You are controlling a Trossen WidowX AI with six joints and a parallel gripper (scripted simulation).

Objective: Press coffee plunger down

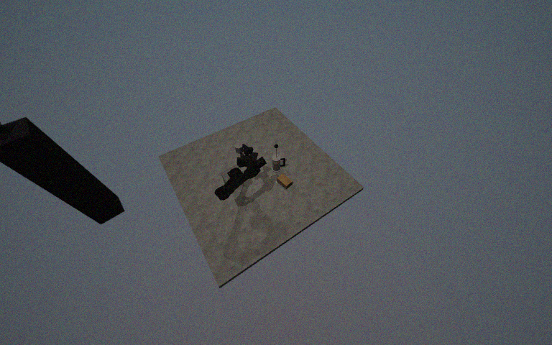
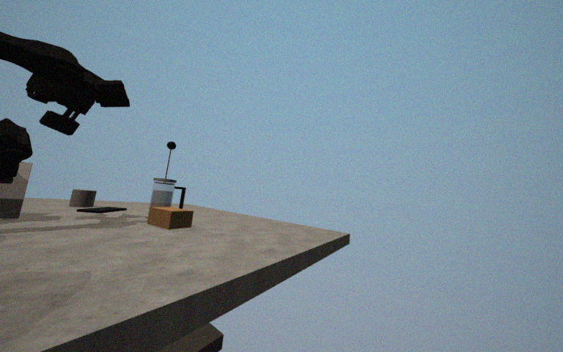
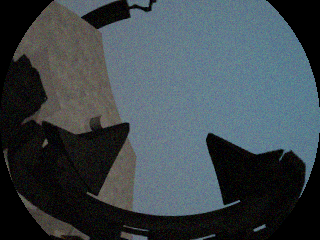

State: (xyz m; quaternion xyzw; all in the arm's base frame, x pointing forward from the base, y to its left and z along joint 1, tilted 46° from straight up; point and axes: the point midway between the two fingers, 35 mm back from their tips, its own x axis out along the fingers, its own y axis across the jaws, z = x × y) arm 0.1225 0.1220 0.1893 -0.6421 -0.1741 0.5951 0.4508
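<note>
Right now my gripper tip is 260 mm short of the glass coffee press, 200 mm above it and 110 mm to the left of it. Round my gripper tip: grey cup (300 mm below, 280 mm to the left, 120 mm ahead); orange block (310 mm below, 260 mm to the right, 190 mm ahead).
</note>
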